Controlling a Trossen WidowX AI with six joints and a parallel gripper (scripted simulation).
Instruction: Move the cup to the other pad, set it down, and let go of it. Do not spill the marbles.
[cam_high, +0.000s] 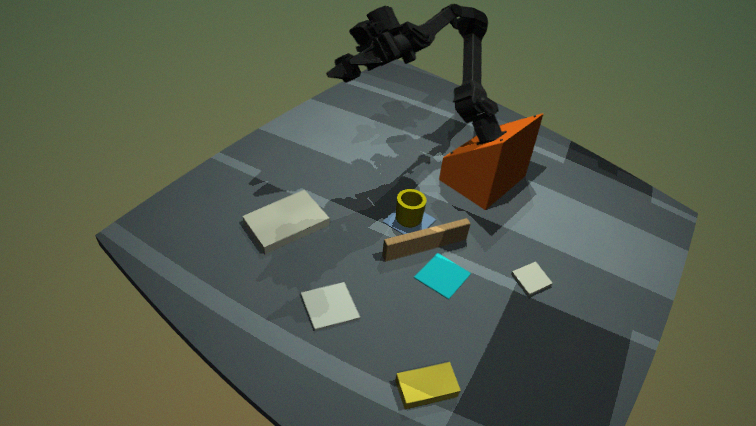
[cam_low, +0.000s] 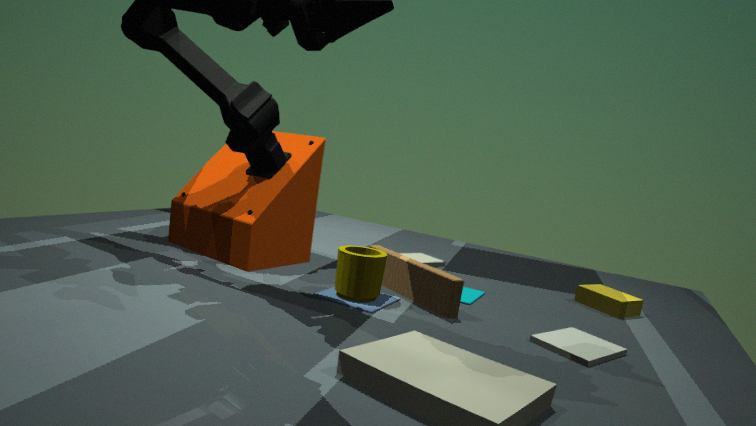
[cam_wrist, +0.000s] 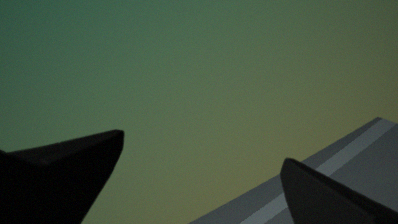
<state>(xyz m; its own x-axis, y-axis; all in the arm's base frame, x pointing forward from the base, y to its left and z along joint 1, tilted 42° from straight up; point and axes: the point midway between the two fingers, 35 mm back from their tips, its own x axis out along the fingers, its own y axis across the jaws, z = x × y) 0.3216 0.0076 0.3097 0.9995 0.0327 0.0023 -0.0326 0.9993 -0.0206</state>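
The yellow cup lies 360 mm below my gripper tip, 150 mm to the left of it and 110 mm behind it. From my gripper tip the other things lie so: light blue pad (410 mm below, 160 mm to the left, 110 mm behind); then orange marble (380 mm below, 140 mm to the left, 100 mm behind); then cream slab (390 mm below, 130 mm ahead, 40 mm to the right).
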